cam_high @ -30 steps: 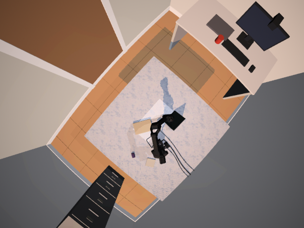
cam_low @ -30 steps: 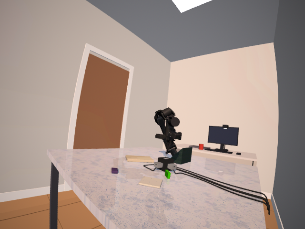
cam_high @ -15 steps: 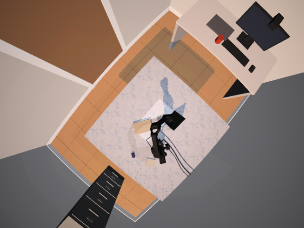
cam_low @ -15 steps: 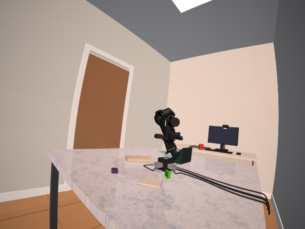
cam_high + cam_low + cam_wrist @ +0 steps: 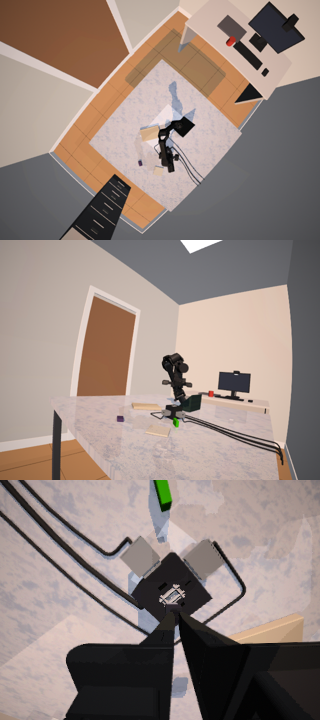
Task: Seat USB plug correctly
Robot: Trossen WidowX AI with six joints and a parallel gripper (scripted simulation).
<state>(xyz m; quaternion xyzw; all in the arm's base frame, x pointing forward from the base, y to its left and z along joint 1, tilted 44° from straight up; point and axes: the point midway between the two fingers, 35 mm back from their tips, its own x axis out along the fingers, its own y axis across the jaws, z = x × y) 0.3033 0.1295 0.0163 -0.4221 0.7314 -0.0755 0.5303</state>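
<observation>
Now: the dark USB plug 20 mm below my gripper tip. Also, from my gripper tip: metal-rimmed socket: 70 mm below; then purple block: 310 mm ahead, 140 mm to the right, 130 mm below; then green block: 110 mm ahead, 90 mm to the left, 120 mm below.
</observation>
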